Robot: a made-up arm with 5 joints.
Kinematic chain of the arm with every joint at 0, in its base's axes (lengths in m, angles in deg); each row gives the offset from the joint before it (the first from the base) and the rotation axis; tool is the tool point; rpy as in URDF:
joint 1: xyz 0.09 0 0.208 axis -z
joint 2: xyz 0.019 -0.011 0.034 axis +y
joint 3: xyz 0.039 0 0.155 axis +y
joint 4: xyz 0.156 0 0.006 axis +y
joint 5: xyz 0.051 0.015 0 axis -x
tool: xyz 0 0 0 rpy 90 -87.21 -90
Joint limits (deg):
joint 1: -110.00..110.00
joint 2: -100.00..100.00
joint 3: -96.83..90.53
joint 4: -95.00..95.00
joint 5: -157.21..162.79
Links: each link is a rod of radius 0.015 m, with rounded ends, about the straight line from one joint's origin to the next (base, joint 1, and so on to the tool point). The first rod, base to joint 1, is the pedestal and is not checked.
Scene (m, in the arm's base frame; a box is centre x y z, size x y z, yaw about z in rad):
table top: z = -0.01
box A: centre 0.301 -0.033 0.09 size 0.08 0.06 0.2 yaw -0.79
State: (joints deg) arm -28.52 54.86 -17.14 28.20 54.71
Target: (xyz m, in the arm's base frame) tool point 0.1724 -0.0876 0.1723
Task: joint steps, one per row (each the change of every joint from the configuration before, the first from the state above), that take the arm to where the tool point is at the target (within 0.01 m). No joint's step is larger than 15 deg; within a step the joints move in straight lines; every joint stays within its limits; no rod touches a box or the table.
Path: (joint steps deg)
1: 11.27 -11.94 -3.83 -6.09 5.78
2: 11.27 -11.94 -3.83 -6.10 5.77
3: 11.27 -11.95 -3.83 -6.09 5.78
4: 7.23 1.69 13.40 8.16 -2.89
5: 7.23 1.69 13.39 8.16 -2.89
6: 7.22 1.70 13.40 8.16 -2.89
7: 7.23 1.69 13.40 8.16 -2.88
8: 7.23 1.69 13.39 8.16 -2.89
9: 7.23 1.69 13.40 8.16 -2.89

